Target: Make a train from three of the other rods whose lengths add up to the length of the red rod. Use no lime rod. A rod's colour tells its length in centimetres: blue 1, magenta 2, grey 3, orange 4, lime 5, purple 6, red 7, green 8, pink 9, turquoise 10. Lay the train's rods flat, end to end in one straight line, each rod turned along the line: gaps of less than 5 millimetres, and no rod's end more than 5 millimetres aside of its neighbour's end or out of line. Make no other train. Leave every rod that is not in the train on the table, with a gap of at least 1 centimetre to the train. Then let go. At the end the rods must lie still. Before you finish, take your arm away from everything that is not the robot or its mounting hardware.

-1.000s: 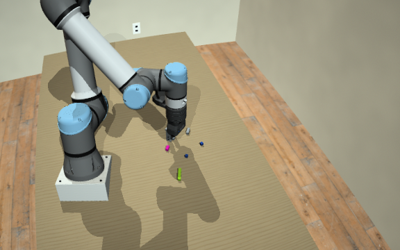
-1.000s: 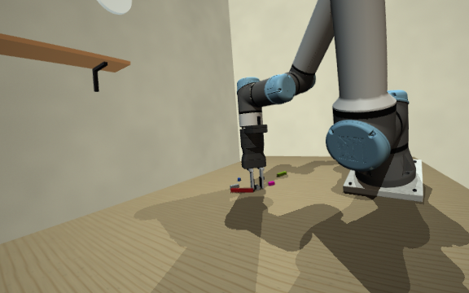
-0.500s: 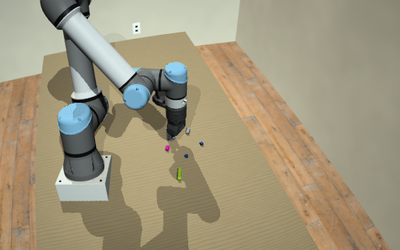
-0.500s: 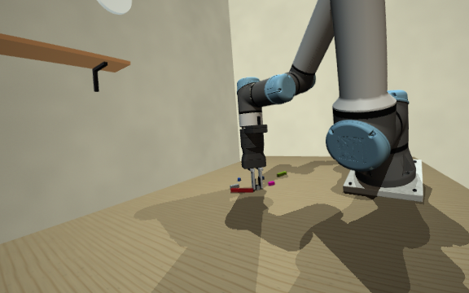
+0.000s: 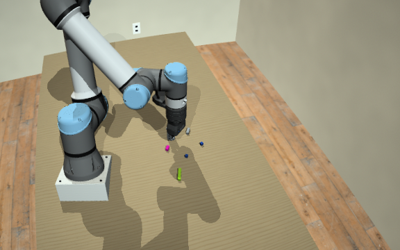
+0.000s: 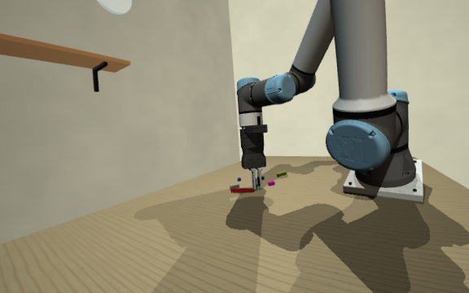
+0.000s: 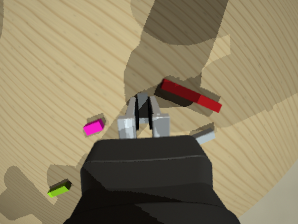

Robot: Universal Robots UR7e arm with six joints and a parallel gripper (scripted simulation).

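The red rod is 30 mm ahead of my hand, 40 mm to the left of it and 10 mm below it. Also, from my hand: lime rod 10 mm behind, 190 mm to the right, 10 mm below; magenta rod 30 mm behind, 50 mm to the right, 10 mm below.
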